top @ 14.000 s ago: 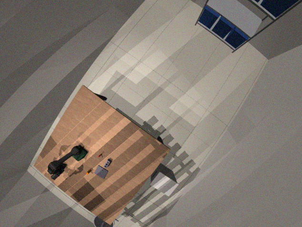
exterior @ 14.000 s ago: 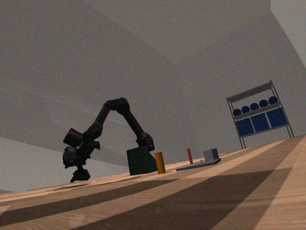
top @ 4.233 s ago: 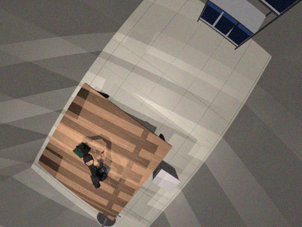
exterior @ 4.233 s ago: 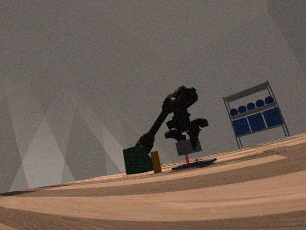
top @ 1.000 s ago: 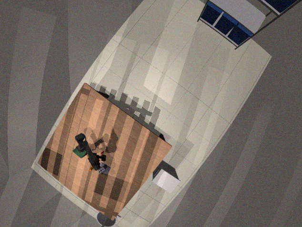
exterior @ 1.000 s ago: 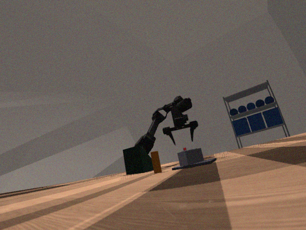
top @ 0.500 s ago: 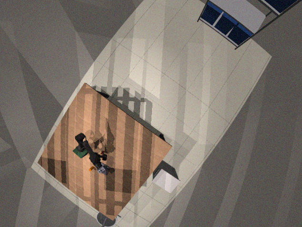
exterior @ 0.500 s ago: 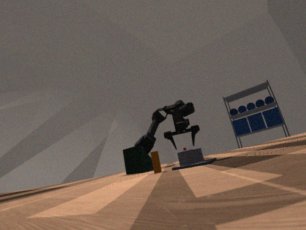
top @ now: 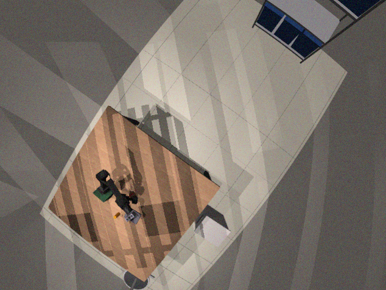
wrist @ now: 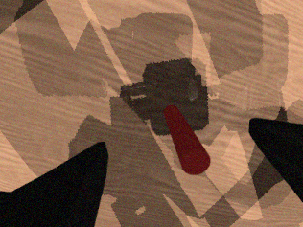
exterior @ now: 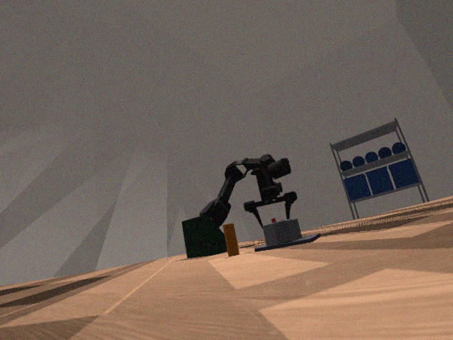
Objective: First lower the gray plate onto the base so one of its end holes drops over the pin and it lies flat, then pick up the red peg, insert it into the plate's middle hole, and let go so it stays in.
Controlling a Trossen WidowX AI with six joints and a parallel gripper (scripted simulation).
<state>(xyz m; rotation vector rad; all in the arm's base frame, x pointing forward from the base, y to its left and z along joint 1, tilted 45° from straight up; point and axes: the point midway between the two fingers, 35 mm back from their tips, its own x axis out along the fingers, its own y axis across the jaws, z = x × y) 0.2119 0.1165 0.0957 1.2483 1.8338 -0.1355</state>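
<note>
The red peg is 10 mm below my gripper tip. Also, from my gripper tip: dark base: 140 mm ahead, 150 mm to the right, 50 mm below; gray plate: 130 mm ahead, 170 mm to the right, 10 mm below; orange block: 40 mm ahead, 260 mm to the right, 10 mm below.
</note>
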